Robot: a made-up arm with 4 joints.
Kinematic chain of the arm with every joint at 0, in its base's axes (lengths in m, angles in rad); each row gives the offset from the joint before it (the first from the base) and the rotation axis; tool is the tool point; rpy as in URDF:
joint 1: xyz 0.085 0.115 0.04 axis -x
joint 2: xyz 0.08 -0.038 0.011 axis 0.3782 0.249 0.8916
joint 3: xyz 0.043 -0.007 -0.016 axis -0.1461 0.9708 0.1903
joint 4: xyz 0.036 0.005 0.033 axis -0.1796 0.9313 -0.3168
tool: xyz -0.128 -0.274 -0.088 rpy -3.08 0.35 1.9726
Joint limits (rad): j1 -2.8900..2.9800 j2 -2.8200..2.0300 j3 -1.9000..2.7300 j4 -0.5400..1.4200
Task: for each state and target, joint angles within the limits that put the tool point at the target. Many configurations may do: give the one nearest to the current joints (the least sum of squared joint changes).
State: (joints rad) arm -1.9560 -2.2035 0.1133 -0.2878
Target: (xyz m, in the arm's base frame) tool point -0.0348 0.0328 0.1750
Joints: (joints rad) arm -2.2994 -2.1722 0.2647 0.3362
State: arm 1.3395 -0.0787 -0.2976 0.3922
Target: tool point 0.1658 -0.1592 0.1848
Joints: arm 0.9930 0.6522 -0.6742 0.4511
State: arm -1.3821 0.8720 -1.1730 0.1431
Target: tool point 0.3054 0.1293 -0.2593
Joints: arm -0.9028 0.3898 -1.1794 -0.2270
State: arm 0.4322 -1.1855 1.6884 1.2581
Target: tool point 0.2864 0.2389 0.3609
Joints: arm 1.1363 -0.5415 1.3544 1.1266
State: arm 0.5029 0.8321 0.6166 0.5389
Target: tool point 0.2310 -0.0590 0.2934
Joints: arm 1.0107 0.7065 0.0462 0.5370
